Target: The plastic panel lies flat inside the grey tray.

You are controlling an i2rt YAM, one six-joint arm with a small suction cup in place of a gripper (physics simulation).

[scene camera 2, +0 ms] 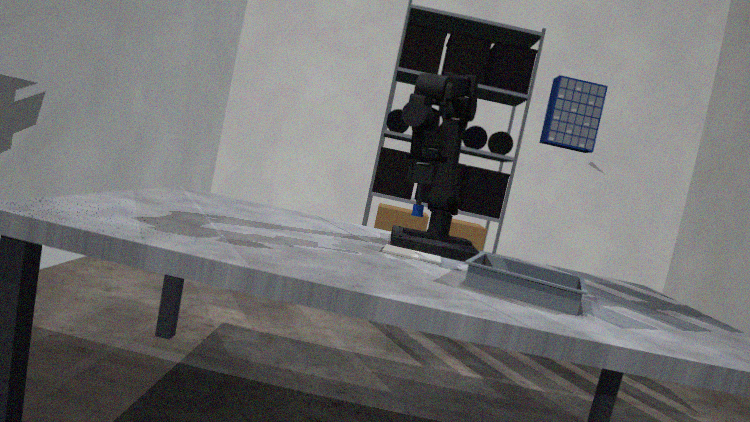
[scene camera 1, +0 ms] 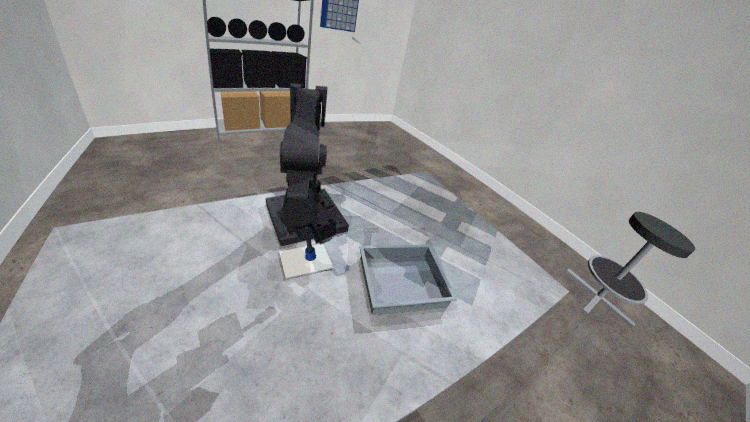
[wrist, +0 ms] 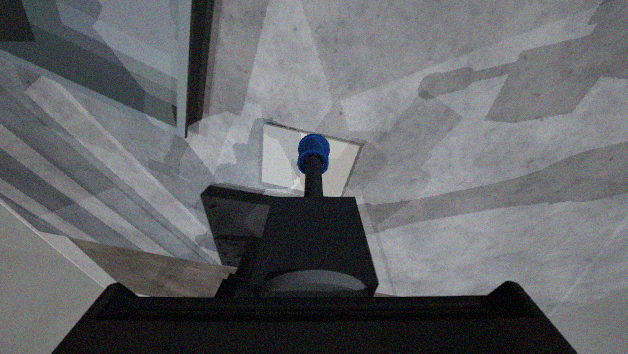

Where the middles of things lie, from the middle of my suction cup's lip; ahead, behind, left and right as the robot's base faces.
Right now the plastic panel [scene camera 1: 294,263] is 8 cm behind my suction cup, 3 cm to the left of it and 11 cm below it. From my suction cup the other things lie so: grey tray [scene camera 1: 399,278] 14 cm ahead, 24 cm to the left, 9 cm below.
